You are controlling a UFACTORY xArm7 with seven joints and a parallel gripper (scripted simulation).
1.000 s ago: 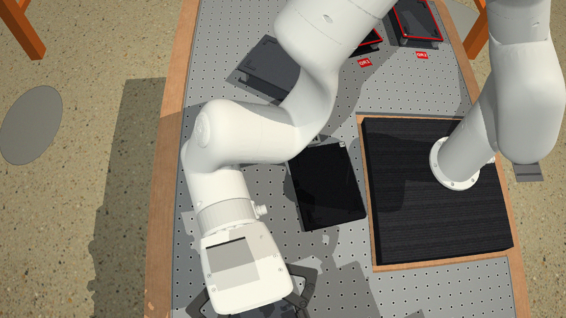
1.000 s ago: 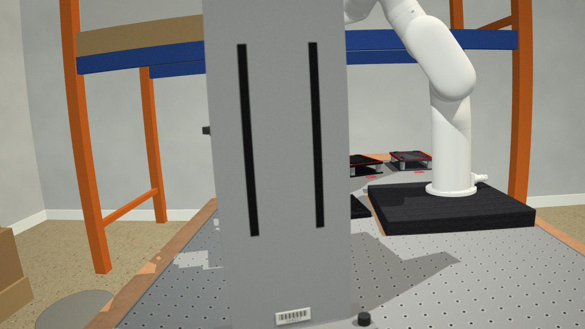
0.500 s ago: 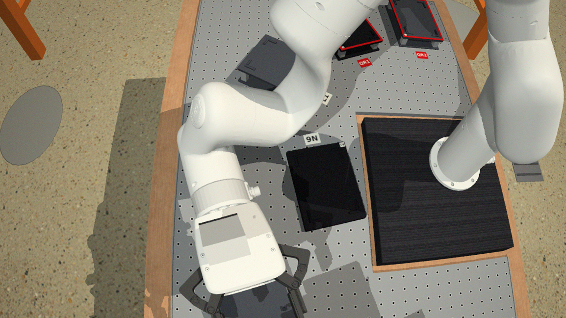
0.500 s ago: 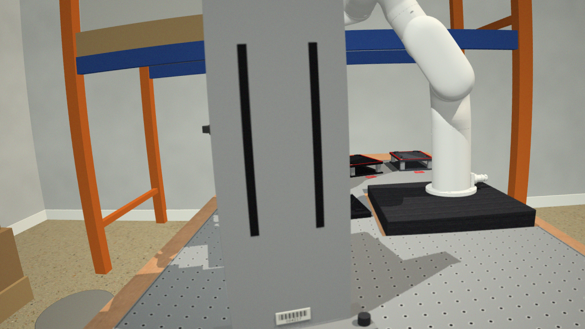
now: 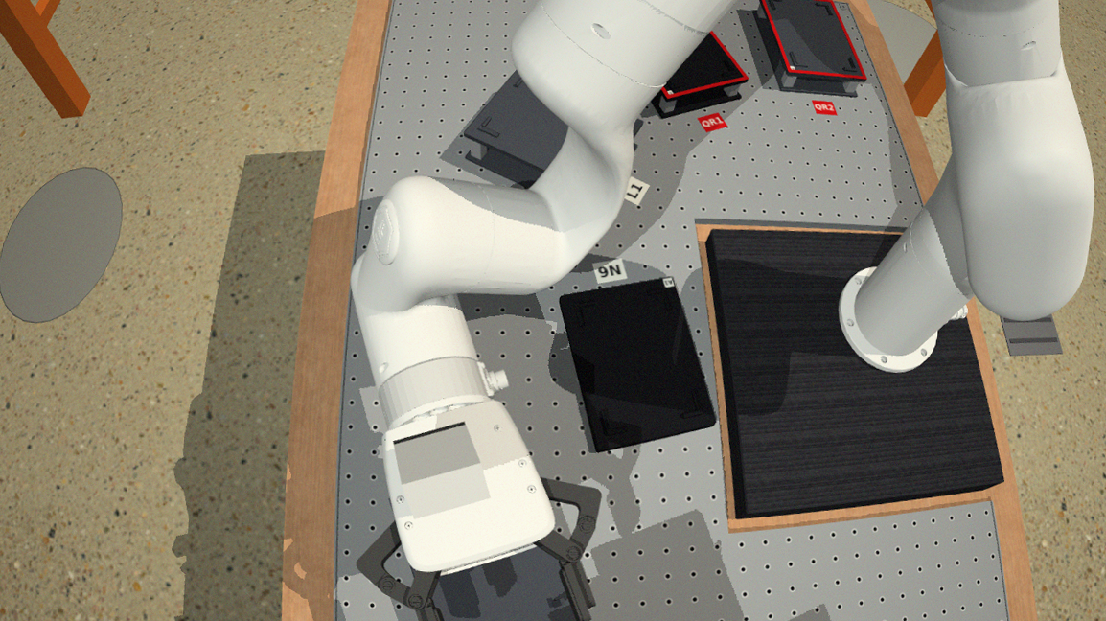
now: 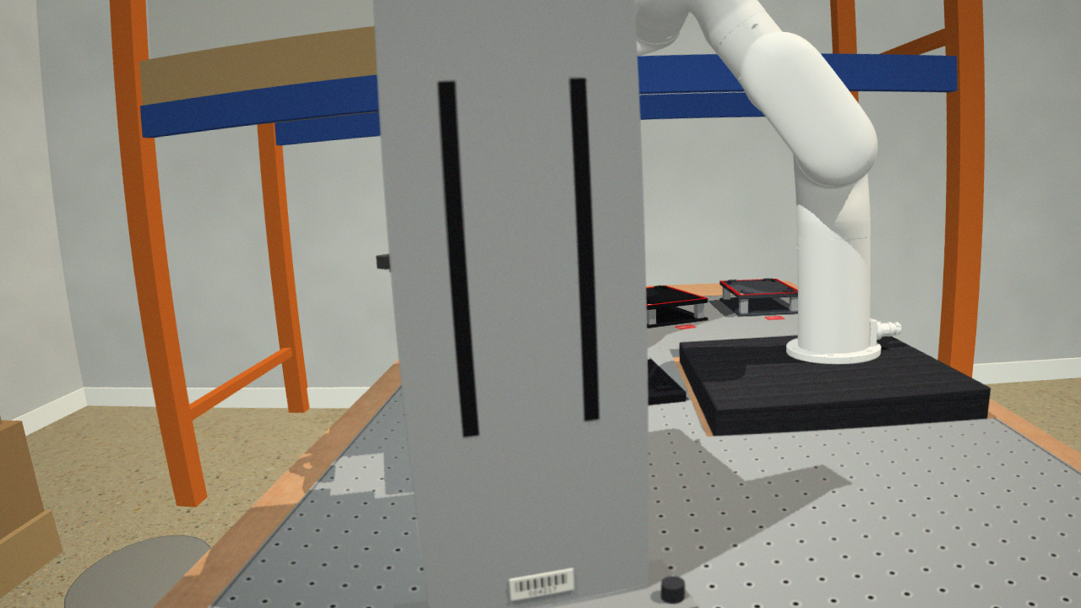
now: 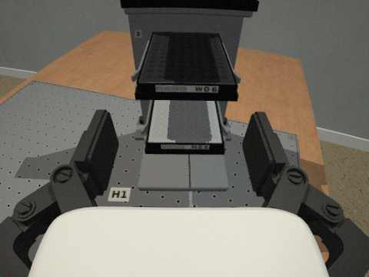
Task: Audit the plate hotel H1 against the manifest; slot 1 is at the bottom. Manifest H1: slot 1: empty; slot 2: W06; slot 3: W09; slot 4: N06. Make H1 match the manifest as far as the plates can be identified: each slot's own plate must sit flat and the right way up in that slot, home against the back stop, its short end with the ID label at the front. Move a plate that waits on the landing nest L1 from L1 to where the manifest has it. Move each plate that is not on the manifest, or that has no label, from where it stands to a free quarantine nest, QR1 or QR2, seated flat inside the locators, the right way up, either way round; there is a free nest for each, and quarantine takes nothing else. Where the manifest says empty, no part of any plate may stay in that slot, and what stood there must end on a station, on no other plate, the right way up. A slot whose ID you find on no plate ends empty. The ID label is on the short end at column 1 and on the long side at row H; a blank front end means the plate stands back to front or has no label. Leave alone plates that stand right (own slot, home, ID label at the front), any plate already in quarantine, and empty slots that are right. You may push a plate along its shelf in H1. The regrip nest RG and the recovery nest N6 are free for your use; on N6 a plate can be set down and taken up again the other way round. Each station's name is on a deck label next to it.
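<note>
The white well plate lies 20 mm behind my hand, 120 mm to the left of it and 80 mm below it. The rest, counted from my hand: H1 deck label: 100 mm behind, 50 mm to the left, 200 mm below; then plate hotel H1: 30 mm behind, 200 mm to the left; then regrip nest RG: 20 mm ahead, 60 mm to the right, 140 mm below.
</note>
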